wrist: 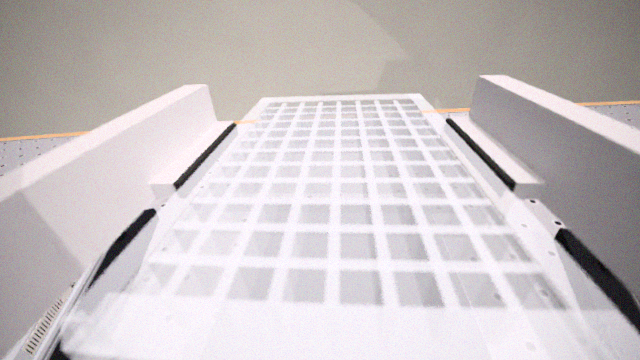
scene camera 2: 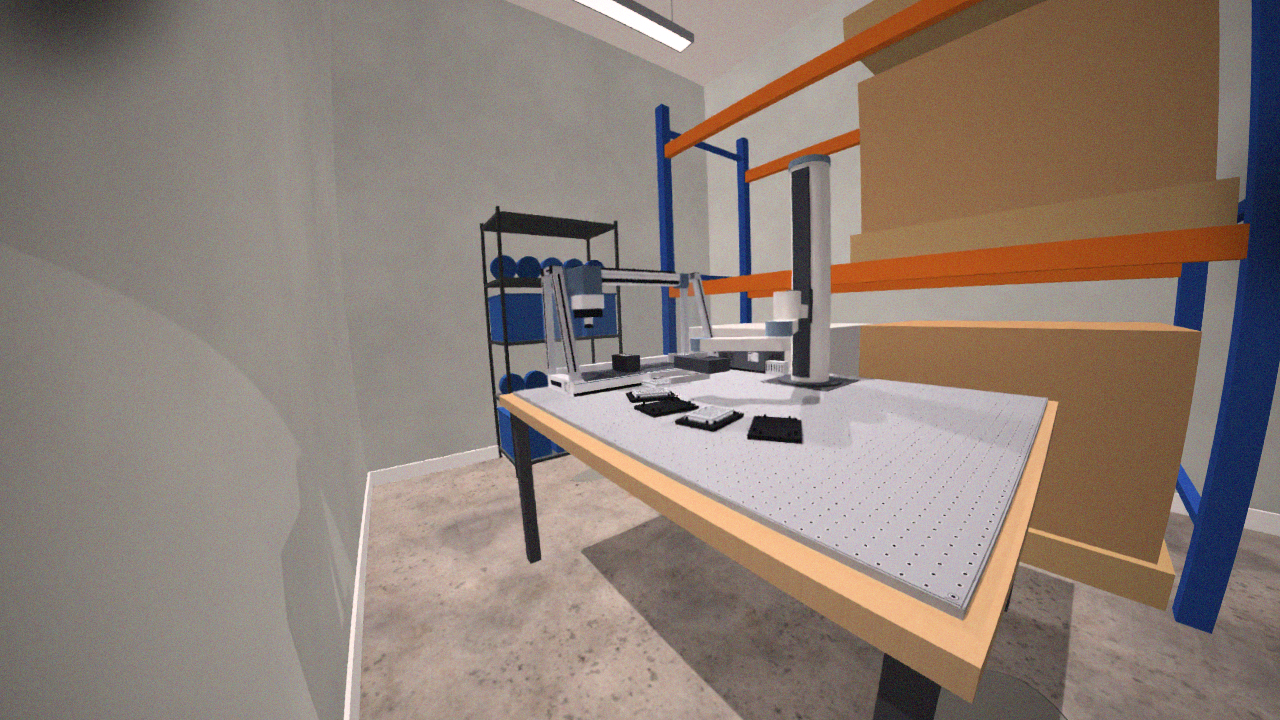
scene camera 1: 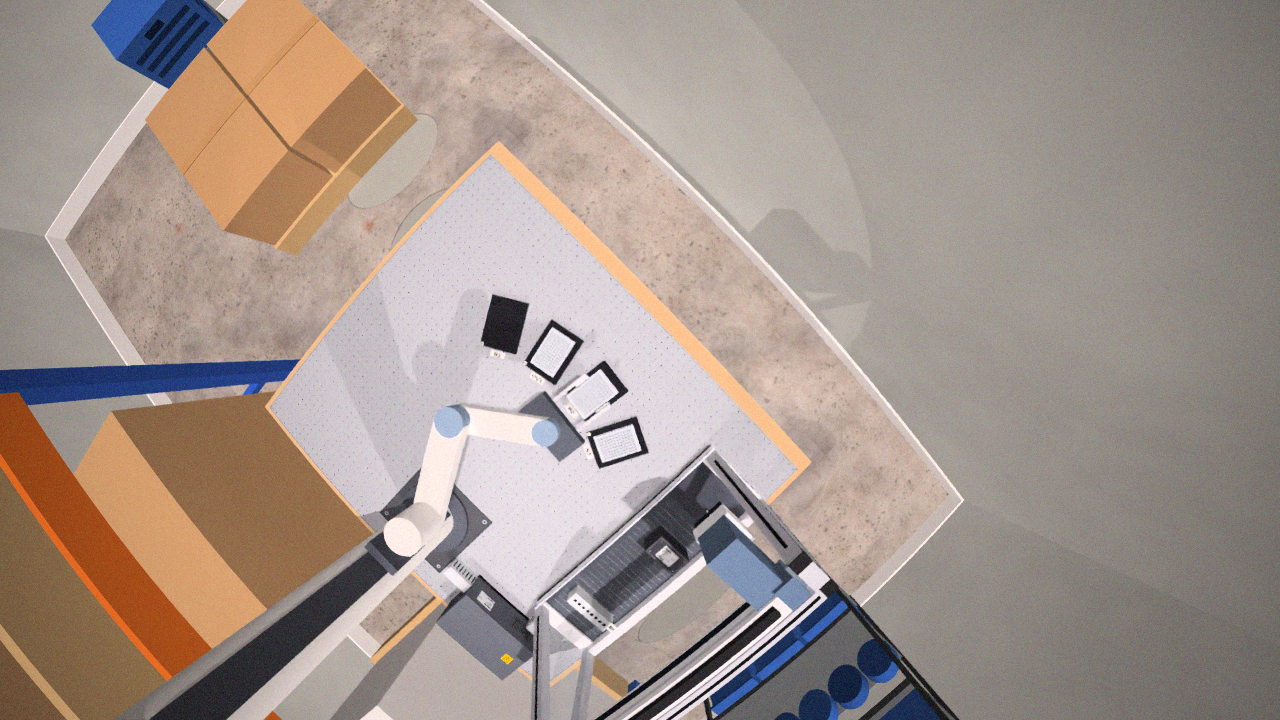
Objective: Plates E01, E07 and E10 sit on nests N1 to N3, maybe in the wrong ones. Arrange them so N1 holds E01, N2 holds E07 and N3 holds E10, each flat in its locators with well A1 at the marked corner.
Scene:
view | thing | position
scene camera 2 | gripper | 659,378
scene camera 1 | gripper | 598,389
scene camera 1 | black out nest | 578,342
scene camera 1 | dark grey box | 486,635

